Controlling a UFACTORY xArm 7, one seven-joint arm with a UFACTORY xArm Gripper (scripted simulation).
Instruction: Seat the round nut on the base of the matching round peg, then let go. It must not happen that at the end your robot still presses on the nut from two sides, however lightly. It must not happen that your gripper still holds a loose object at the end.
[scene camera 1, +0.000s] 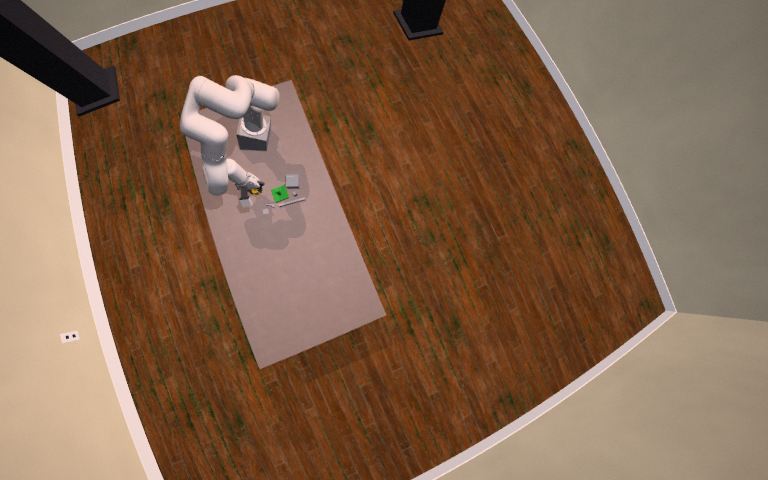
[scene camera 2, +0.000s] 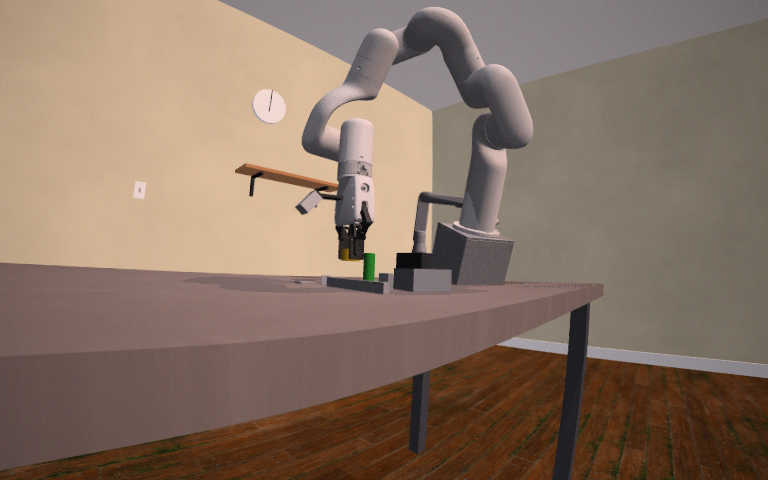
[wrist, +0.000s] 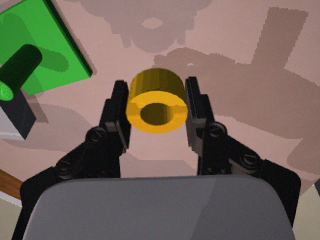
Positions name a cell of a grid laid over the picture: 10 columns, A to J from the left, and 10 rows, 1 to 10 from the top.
I see my gripper (scene camera 2: E6).
My gripper also shows in the wrist view (wrist: E4).
